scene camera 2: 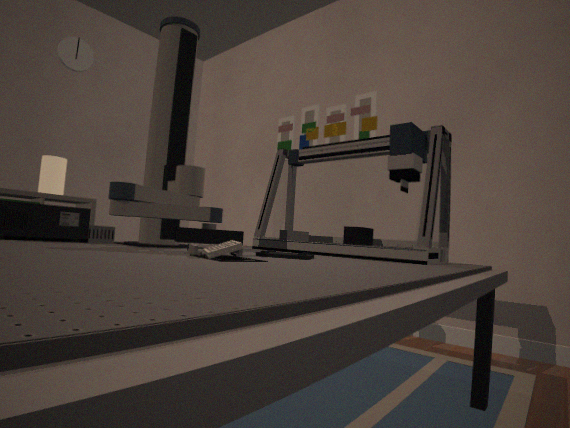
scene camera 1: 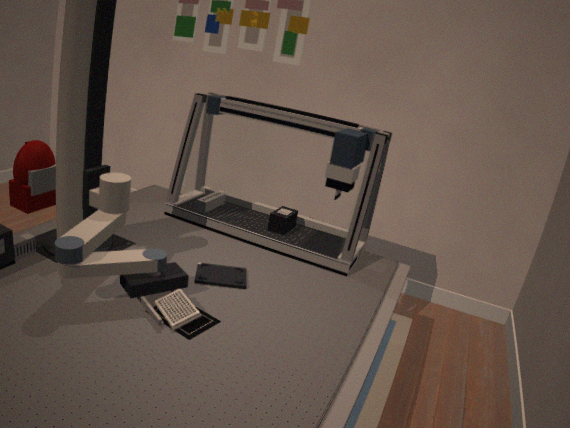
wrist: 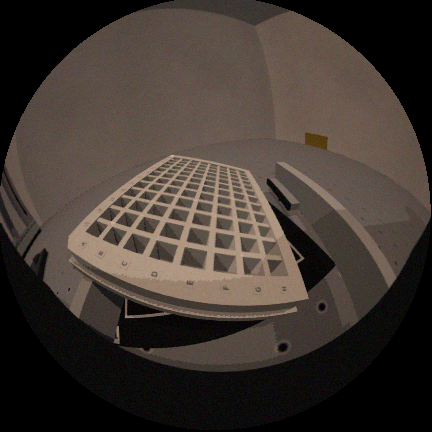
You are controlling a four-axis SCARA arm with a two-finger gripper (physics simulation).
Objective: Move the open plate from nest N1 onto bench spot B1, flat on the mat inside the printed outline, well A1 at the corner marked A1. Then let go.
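Frame: origin at the arm's base, x ahead, y left, z up, level; millimetres.
Seen in the pictures: gripper, fingertip midpoint: [scene camera 2: 218, 251] [scene camera 1: 178, 318] [wrist: 221, 176].
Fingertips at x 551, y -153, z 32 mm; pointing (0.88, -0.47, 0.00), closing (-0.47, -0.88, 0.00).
Note:
Pixels of each thing's top centre, then the offset from my fingertips to it. "pt": a spot on its surface instead. Level surfaces: height alone.
- pale open plate, middle of its top: [wrist: 192, 159] [scene camera 2: 222, 239] [scene camera 1: 177, 301] dx -28, dy +32, dz +26 mm
- black mat, its level: dz -17 mm
- white corner mark, middle of its top: [wrist: 111, 333] dx -79, dy +109, dz -17 mm
- flat dark tray-like block, middle of its top: [scene camera 2: 286, 251] [scene camera 1: 221, 272] dx -44, dy +305, dz -1 mm
- gantry frame, surface spot: [scene camera 1: 260, 240] pt dx -50, dy +603, dz +10 mm
- black block, surface spot: [scene camera 1: 283, 220] [scene camera 2: 356, 229] pt dx +3, dy +668, dz +88 mm
The pale open plate [scene camera 1: 176, 309] [scene camera 2: 223, 248] [wrist: 194, 235] is wells up but tilted, its left side in the wrist view raised above the black mat [scene camera 1: 209, 321] [wrist: 317, 265]. Parts of the printed outline show beside and below it. Row letters A to H face the wrist camera, with A at the raised left corner. A sliver of the white corner mark [wrist: 117, 335] shows below that corner. My gripper [scene camera 1: 175, 317] [wrist: 221, 176] is open around the plate: the right finger stands slightly apart from its edge. The left finger is mostly hidden under the raised side, which seems to rest on it.
A flat dark tray-like block [scene camera 1: 221, 275] [scene camera 2: 285, 255] lies beside the gripper body [scene camera 1: 154, 280] [scene camera 2: 210, 235]. Behind it stands a gantry frame [scene camera 1: 260, 240] [scene camera 2: 350, 253] with a black block [scene camera 1: 283, 220] [scene camera 2: 358, 235] on its deck. The arm's column [scene camera 1: 72, 120] [scene camera 2: 155, 125] is at the left.

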